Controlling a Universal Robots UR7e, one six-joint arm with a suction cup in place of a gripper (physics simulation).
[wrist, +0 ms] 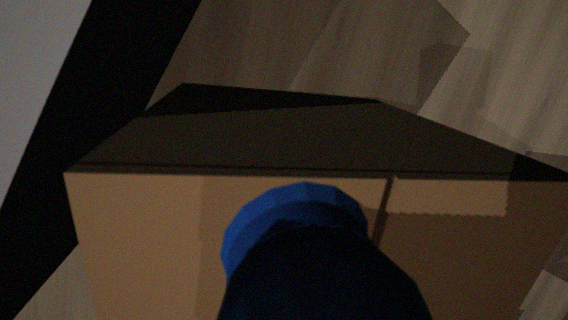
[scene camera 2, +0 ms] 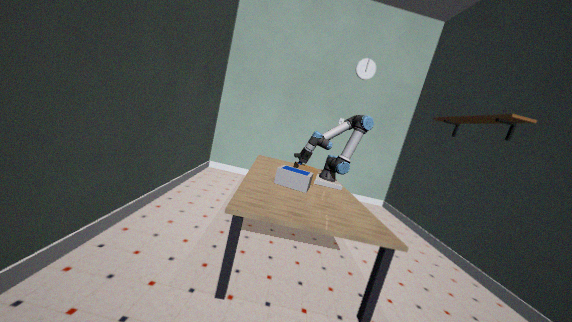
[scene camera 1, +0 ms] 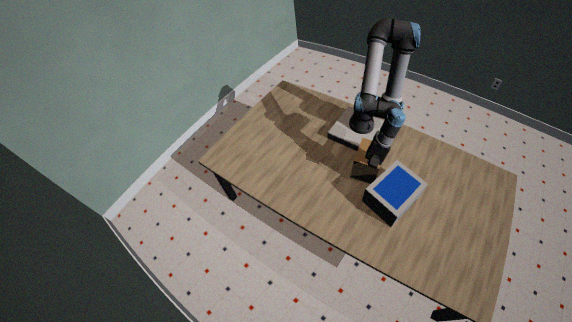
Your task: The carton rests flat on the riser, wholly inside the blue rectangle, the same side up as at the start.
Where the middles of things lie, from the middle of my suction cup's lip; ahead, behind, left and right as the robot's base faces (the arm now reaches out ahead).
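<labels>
Brown carton (wrist: 471, 222): my suction cup is 60 mm past it, 20 mm to the left of it, 80 mm above it. Grey riser (scene camera 2: 287, 176), from my suction cup: 70 mm ahead, 150 mm to the left, 100 mm below.
</labels>
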